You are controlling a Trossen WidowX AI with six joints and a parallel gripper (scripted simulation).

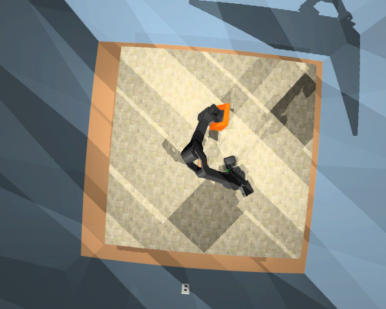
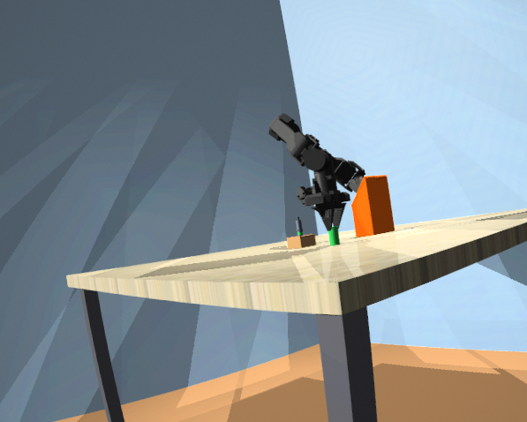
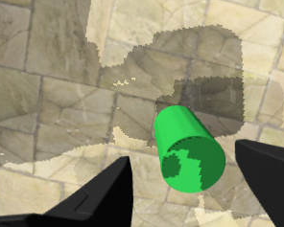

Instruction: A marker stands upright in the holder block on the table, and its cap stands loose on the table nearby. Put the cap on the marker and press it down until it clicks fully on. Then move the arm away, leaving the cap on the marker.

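My gripper tip is 2 cm above the green cap. From my gripper tip the other things lie so: brown holder block: 17 cm to the right, 2 cm below, 2 cm behind.
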